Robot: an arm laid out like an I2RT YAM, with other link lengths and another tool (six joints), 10 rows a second.
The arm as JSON. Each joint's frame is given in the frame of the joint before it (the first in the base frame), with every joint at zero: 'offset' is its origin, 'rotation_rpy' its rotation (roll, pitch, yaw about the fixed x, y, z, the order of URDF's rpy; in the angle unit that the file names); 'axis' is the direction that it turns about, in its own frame. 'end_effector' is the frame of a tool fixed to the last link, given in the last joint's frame.
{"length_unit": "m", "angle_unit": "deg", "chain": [
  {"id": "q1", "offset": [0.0, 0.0, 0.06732], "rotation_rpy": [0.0, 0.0, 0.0], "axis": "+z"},
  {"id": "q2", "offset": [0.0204, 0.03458, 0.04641], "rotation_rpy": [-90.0, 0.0, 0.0], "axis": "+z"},
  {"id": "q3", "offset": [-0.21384, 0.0, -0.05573], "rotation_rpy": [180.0, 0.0, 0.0], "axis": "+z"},
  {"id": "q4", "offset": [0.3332, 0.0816, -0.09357], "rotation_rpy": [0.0, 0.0, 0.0], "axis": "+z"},
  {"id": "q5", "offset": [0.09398, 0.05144, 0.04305], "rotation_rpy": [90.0, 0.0, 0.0], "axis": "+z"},
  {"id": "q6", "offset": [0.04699, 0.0, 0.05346], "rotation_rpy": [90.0, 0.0, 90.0], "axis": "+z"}
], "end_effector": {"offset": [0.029, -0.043, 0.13], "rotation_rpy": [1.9, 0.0, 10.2]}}
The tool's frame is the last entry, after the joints.
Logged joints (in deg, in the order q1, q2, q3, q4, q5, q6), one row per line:
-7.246, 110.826, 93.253, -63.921, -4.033, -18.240
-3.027, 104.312, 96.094, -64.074, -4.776, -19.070
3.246, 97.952, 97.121, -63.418, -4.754, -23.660
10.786, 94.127, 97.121, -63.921, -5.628, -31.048
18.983, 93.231, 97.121, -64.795, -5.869, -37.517
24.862, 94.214, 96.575, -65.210, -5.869, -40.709
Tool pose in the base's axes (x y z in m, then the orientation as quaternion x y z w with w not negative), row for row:
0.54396, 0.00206, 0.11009, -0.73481, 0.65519, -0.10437, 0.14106
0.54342, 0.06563, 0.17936, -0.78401, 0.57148, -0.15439, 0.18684
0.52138, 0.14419, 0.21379, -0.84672, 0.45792, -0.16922, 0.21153
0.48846, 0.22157, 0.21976, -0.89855, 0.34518, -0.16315, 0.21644
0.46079, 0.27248, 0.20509, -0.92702, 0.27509, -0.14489, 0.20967
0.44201, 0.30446, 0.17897, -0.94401, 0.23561, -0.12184, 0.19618
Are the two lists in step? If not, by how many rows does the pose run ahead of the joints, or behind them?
The pose runs 1 row ahead of the joints: the pose in row i belongs to the joints in row i + 1.
